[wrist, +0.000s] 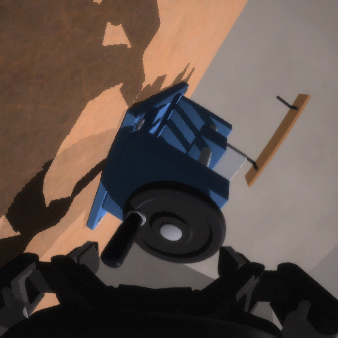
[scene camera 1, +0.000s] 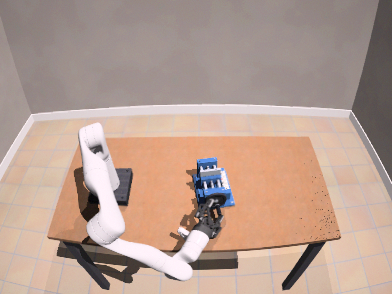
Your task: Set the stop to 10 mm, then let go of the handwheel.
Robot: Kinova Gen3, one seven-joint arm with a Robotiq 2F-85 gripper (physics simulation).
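Frame: origin at the arm's base, x ahead, y left, z up, level; centimetres.
Where they show: gripper, fingertip midpoint: (wrist: 157, 258) (scene camera 1: 216, 207).
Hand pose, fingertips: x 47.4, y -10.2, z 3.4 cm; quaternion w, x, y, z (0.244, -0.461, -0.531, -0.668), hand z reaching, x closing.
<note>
Each offset is from my fingertips to the top centre of the thing. "*": to the spot under its first point. Level surfaces: height alone.
A blue fixture {* dx -1.0, dy +6.5, dz +2.7 cm} (scene camera 1: 215, 190) (wrist: 150, 165) stands on the table, with a black handwheel {* dx +0.0, dy +3.3, dz +1.7 cm} (scene camera 1: 217, 198) (wrist: 195, 234) on its near face. The wheel's black crank handle {dx +0.7, dy +0.9, dz -1.8 cm} (wrist: 121, 240) points down-left in the wrist view. The stop appears to be the light grey crosspiece {dx -3.1, dy +15.5, dz +5.1 cm} (scene camera 1: 210, 173) on the fixture's rods. A white scale strip {* dx +2.7, dy +16.5, dz -1.7 cm} (scene camera 1: 225, 179) runs along the fixture's right side; its marks are too small to read. My gripper (scene camera 1: 210, 212) (wrist: 157, 258) is open and empty in front of the handwheel, its fingers spread on either side of the wheel's lower part in the wrist view.
The wooden table {dz -7.3 cm} (scene camera 1: 270, 175) bears the fixture and the arm's black base plate (scene camera 1: 124, 187) at the left. The arm (scene camera 1: 145, 255) loops past the table's front edge. An orange-brown bar (wrist: 280, 137) with two dark rods shows at the right of the wrist view.
</note>
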